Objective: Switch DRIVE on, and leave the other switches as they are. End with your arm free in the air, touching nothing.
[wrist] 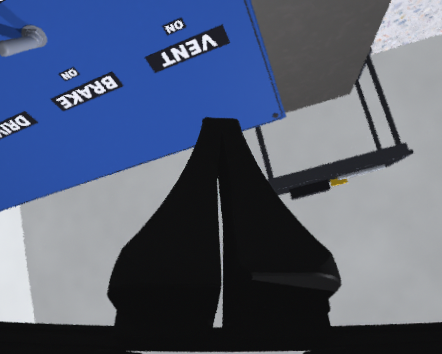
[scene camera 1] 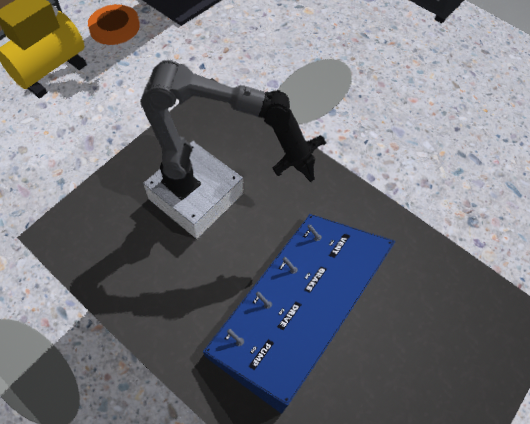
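Observation:
A blue panel (scene camera 1: 325, 310) (wrist: 150, 120) carries four grey toggle levers in a row. The DRIVE lever (scene camera 1: 264, 300) leans away from its ON mark and name label, like the PUMP lever (scene camera 1: 235, 338), the BRAKE lever (scene camera 1: 290, 265) (wrist: 22, 41) and the VENT lever (scene camera 1: 314, 233). The DRIVE label (scene camera 1: 289, 315) (wrist: 17, 124) is cut by the left edge in the wrist view; the DRIVE lever does not show there. My gripper (scene camera 1: 311, 176) (wrist: 219, 136) is shut and empty, its fingertips together. It is in the air beyond the VENT end of the panel, apart from the levers.
The panel stands on a dark mat (scene camera 1: 425, 300), with my arm's pale base block (scene camera 1: 220, 202) behind it. An orange ring (scene camera 1: 95, 31) and a yellow machine (scene camera 1: 42, 55) are at the far left in the scene view. A dark frame (wrist: 345, 169) shows at the right in the wrist view.

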